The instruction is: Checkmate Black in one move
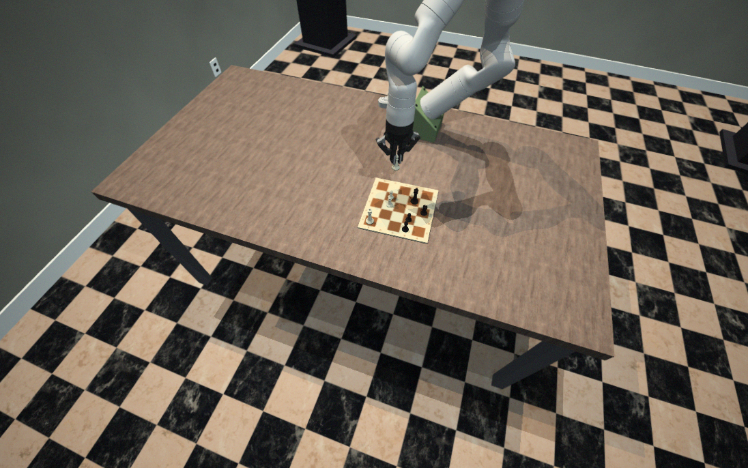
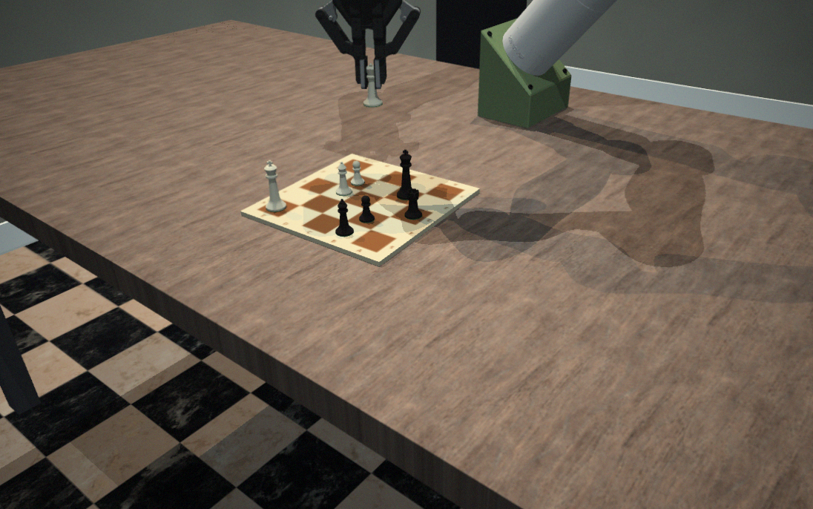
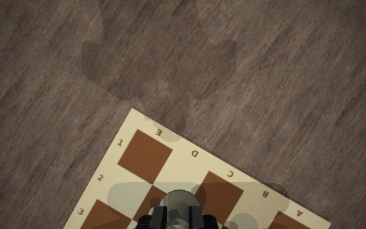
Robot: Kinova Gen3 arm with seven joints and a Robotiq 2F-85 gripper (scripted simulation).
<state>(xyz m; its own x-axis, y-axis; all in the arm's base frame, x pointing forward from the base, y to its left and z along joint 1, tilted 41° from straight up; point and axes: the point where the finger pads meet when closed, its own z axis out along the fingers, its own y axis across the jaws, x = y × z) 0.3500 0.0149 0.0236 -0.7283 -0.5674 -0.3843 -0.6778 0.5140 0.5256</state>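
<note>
Right now my hand is 110 mm above the black king, 80 mm to the right of it and 20 mm short of it. From my hand the other things lie so: white pawn (130 mm below, 40 mm ahead, 10 mm to the left); then white queen (20 mm below); then white bishop (120 mm below, 70 mm ahead, 20 mm to the left).
</note>
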